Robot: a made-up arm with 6 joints. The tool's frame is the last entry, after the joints. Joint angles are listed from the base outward. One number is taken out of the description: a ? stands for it. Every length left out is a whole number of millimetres.
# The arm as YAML. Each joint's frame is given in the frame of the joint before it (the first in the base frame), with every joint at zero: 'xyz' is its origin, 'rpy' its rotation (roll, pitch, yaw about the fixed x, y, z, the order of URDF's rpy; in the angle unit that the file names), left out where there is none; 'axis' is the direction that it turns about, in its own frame. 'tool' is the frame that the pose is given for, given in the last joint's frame.
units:
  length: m
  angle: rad
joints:
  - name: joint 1
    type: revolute
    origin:
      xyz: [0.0, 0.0, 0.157]
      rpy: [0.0, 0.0, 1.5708]
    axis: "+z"
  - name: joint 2
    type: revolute
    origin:
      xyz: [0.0, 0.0, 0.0]
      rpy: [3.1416, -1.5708, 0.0]
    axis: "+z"
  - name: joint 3
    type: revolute
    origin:
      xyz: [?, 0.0, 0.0]
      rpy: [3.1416, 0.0, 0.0]
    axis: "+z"
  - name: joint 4
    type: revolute
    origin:
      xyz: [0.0, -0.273, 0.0]
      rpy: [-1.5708, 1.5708, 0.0]
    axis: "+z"
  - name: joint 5
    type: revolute
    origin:
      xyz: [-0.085, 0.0, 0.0]
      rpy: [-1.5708, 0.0, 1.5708]
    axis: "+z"
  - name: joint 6
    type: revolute
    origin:
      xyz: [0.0, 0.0, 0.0]
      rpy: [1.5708, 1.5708, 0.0]
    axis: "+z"
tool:
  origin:
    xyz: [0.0, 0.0, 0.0]
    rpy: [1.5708, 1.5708, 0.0]
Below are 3 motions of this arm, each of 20 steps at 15 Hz.
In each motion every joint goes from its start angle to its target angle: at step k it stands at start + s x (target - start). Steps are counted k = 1, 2, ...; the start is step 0. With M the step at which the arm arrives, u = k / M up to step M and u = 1 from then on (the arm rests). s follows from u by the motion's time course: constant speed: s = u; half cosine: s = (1 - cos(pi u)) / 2; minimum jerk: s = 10 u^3 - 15 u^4 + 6 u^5.
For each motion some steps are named. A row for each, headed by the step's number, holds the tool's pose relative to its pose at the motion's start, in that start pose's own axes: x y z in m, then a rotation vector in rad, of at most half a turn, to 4 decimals.
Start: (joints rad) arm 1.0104 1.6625 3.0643 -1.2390 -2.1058 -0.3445
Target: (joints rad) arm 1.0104 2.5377 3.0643 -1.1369 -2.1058 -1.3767
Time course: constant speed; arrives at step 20
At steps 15, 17, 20:
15: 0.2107 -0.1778 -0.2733 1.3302 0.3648 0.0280
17: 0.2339 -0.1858 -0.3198 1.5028 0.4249 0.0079
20: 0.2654 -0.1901 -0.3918 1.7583 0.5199 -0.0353

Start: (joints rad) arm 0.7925 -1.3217 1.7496 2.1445 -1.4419 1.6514
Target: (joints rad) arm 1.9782 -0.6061 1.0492 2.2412 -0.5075 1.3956
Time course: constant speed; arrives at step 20
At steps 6, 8, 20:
6: 0.0742 0.0324 0.3092 -0.4268 -0.2031 -0.2284
8: 0.0821 0.0726 0.4045 -0.5388 -0.3349 -0.3024
20: -0.1048 0.4199 0.7331 -0.6304 -1.5799 -0.5779

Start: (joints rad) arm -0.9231 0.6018 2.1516 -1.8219 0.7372 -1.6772
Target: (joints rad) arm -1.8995 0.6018 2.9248 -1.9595 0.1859 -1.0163
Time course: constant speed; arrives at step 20
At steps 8, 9, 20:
8: 0.0527 0.0282 -0.1210 -0.3651 0.4347 -0.3418
9: 0.0542 0.0290 -0.1360 -0.4172 0.4916 -0.3850
20: 0.0095 0.0170 -0.2647 -1.0362 1.1517 -0.8751

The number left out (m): 0.442
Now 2 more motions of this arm.
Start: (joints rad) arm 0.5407 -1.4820 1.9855 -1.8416 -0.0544 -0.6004
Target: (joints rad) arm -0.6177 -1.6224 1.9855 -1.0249 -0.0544 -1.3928
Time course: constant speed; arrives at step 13
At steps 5, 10, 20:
5: -0.0366 -0.1849 -0.2298 0.1447 0.3054 -0.2904
10: -0.1788 -0.3045 -0.4630 0.3062 0.6036 -0.5713
20: -0.3046 -0.3333 -0.5890 0.4119 0.7776 -0.7361

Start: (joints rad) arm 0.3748 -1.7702 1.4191 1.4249 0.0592 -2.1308
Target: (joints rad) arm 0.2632 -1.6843 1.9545 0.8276 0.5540 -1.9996
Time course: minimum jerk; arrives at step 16
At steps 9, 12, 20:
9: -0.0251 0.0391 0.0175 0.2428 -0.0502 0.5511
12: -0.0399 0.0530 0.0207 0.3354 -0.0948 0.8268
20: -0.0457 0.0577 0.0211 0.3674 -0.1152 0.9311

